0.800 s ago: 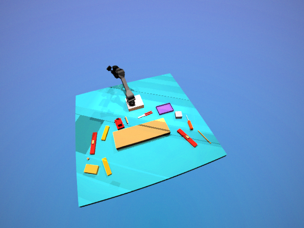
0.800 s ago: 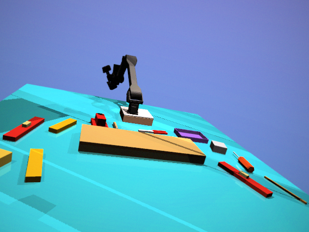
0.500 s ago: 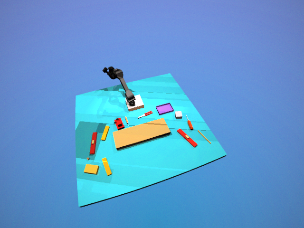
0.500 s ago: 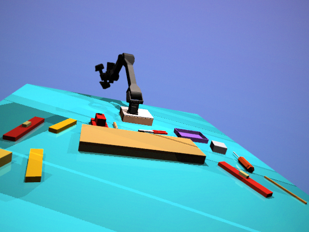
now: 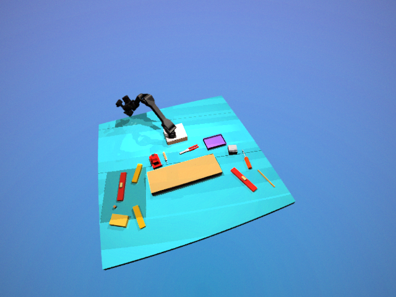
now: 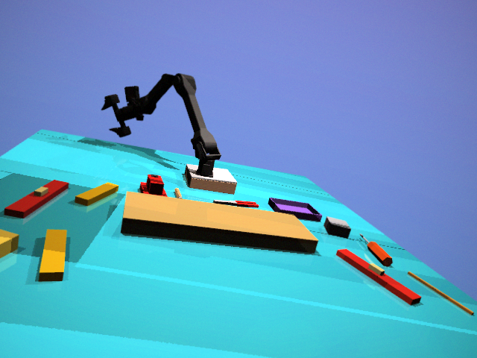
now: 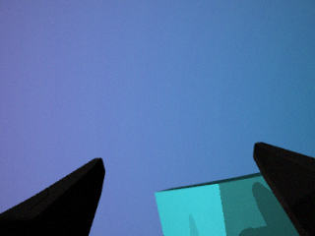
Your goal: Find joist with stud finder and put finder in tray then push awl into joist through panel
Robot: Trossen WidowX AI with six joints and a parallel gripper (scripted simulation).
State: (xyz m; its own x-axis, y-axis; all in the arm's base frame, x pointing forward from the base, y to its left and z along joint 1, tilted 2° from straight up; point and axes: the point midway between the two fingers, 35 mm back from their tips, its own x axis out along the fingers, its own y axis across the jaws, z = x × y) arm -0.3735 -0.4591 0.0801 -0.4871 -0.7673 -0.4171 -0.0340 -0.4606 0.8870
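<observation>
Now: the stud finder 600 mm ahead of my gripper tip, 340 mm to the left of it and 50 mm below it. Round my gripper tip: grey block: 600 mm ahead, 960 mm to the left, 70 mm below; awl: 600 mm ahead, 420 mm to the left, 80 mm below; purple tray: 480 mm ahead, 830 mm to the left, 80 mm below.
</observation>
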